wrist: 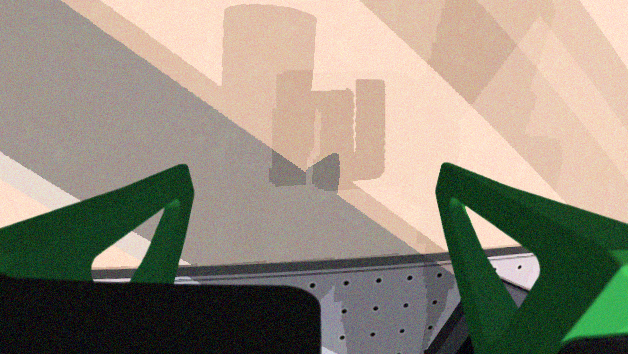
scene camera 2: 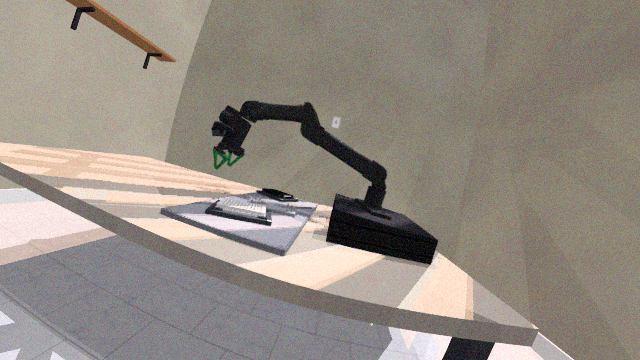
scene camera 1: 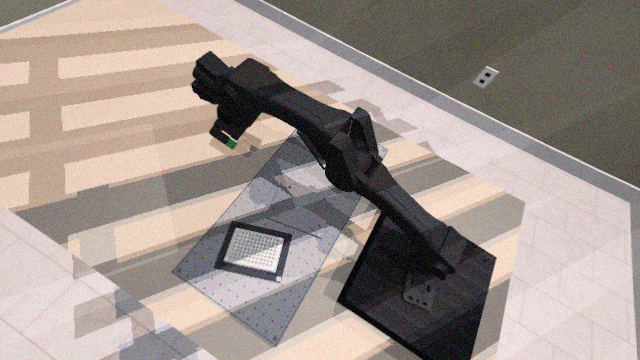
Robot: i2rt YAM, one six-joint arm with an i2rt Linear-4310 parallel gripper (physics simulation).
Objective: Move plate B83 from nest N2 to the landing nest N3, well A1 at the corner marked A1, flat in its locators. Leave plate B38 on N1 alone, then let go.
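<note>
My gripper [scene camera 1: 229, 143] [scene camera 2: 224, 166] [wrist: 314, 177] is open and empty, high beyond the pegboard's far long edge. A white well plate [scene camera 1: 255, 250] [scene camera 2: 242, 206] sits in a dark nest [scene camera 1: 247, 273] [scene camera 2: 240, 217] near one end of the board. A black plate in a dark nest [scene camera 2: 278, 194] is at the other end; the arm hides it in scene camera 1, and part of its nest [wrist: 444, 327] shows at the wrist view's lower edge. Between them is a grey nest [scene camera 1: 296, 218] [scene camera 2: 295, 212] with small locator pins and no plate on it. Plate and nest labels cannot be read.
The grey pegboard [scene camera 1: 300, 280] [scene camera 2: 282, 242] [wrist: 360, 320] lies on the wooden table. The arm stands on a black base block [scene camera 1: 380, 310] [scene camera 2: 380, 240] beside the board, and its links pass over the board's far part. Shadows stripe the table. A wall shelf [scene camera 2: 120, 30] hangs at the upper left.
</note>
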